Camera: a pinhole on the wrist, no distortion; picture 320 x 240 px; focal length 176.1 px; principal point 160.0 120.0 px. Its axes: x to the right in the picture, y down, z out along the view. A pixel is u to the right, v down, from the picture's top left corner.
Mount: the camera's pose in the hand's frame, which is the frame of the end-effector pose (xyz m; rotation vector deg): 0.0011 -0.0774 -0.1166 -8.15 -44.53 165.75
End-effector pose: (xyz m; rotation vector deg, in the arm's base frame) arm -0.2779 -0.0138 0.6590 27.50 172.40 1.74
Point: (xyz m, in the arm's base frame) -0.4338 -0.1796 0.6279
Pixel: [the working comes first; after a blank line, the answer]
In the camera's frame: -0.1242 0.0334 0.1646

27.1 155.7
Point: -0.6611 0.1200 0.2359
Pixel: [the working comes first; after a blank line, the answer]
In the camera's frame: -0.4503 -0.3637 0.3408

outside the picture
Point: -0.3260 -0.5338 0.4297
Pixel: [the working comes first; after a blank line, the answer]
In the camera's frame: 0.0061 0.2170 0.5192

162.1 193.6
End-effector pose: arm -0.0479 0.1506 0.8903 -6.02 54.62 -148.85
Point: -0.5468 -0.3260 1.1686
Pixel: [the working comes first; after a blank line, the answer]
In the camera's frame: -0.6280 -0.4005 0.3346

outside the picture
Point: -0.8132 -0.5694 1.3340
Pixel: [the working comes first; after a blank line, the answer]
In the camera's frame: -0.9656 -0.5344 0.4948

outside the picture
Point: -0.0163 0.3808 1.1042
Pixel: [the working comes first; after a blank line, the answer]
In the camera's frame: 0.0830 0.1208 0.2460

219.4 206.4
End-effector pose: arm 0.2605 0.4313 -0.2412 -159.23 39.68 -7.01
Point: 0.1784 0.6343 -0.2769
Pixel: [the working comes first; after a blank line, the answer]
In the camera's frame: 0.1493 -0.0348 0.2073

286.8 90.5
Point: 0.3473 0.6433 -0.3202
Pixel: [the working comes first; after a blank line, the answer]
In the camera's frame: -0.0078 -0.0247 0.2828

155.1 104.6
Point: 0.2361 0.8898 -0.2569
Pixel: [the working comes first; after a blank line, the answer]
In the camera's frame: 0.1746 0.1596 0.3822

240.4 193.6
